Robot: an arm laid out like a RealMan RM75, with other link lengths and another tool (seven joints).
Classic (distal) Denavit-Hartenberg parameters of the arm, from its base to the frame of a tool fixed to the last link. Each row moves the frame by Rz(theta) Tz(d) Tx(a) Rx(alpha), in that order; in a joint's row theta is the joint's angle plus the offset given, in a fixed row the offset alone. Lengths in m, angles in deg.
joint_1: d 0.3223, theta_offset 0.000, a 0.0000, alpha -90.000
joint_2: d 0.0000, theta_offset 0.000, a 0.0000, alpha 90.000
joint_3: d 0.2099, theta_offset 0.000, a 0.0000, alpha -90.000
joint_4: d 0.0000, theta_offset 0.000, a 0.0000, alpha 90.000
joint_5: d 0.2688, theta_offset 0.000, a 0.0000, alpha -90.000
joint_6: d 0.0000, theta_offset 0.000, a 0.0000, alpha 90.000
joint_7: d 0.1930, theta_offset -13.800, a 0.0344, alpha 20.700
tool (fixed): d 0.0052, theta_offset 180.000, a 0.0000, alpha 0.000
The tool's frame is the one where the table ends.
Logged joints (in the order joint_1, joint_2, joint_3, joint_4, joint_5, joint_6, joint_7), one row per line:
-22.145 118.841 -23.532 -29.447 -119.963 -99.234 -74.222
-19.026 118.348 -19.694 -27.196 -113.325 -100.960 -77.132
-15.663 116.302 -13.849 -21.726 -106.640 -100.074 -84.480
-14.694 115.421 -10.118 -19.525 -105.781 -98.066 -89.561
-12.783 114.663 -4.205 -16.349 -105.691 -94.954 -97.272
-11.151 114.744 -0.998 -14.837 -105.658 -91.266 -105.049
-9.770 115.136 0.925 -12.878 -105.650 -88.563 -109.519
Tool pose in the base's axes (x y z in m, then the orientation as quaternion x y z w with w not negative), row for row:
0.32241 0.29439 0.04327 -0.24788 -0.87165 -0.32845 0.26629
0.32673 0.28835 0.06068 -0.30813 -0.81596 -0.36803 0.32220
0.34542 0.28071 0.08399 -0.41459 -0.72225 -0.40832 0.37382
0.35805 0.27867 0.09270 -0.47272 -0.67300 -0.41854 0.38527
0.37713 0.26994 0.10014 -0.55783 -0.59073 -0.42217 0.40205
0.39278 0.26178 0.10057 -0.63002 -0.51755 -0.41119 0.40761
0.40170 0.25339 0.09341 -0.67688 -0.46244 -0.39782 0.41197
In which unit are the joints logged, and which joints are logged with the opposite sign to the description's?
The joints are logged in degrees. Opposite sign: joint_1, joint_7.
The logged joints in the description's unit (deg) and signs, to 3 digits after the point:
22.145 118.841 -23.532 -29.447 -119.963 -99.234 74.222
19.026 118.348 -19.694 -27.196 -113.325 -100.960 77.132
15.663 116.302 -13.849 -21.726 -106.640 -100.074 84.480
14.694 115.421 -10.118 -19.525 -105.781 -98.066 89.561
12.783 114.663 -4.205 -16.349 -105.691 -94.954 97.272
11.151 114.744 -0.998 -14.837 -105.658 -91.266 105.049
9.770 115.136 0.925 -12.878 -105.650 -88.563 109.519

